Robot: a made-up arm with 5 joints.
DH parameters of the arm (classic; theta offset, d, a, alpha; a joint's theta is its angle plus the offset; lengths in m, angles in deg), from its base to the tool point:
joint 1: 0 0.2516 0 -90
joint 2: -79.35 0 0.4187 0
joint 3: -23.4 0 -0.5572 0
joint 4: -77.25 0 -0.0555 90
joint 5: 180 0.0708 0 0
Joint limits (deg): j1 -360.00..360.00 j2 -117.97..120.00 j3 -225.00..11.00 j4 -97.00..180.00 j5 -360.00..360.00
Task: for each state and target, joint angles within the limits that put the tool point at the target. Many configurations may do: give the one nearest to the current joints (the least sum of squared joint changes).
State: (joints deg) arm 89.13 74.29 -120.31 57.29 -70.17
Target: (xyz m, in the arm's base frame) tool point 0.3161 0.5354 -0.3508
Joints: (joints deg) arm 59.44 80.24 -91.48 64.45 -70.17
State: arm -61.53 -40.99 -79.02 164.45 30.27
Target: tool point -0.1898 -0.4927 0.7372
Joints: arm -111.07 -6.38 -86.33 157.35 30.27
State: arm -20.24 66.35 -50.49 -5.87 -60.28
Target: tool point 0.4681 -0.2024 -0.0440
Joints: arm -23.38 33.71 -36.40 -9.21 -60.28
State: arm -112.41 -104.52 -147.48 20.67 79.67
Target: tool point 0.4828 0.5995 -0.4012
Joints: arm -128.85 -117.97 -192.34 11.39 79.67
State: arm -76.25 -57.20 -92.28 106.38 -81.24
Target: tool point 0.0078 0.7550 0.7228
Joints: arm -90.59 -99.80 -112.29 109.14 -81.24
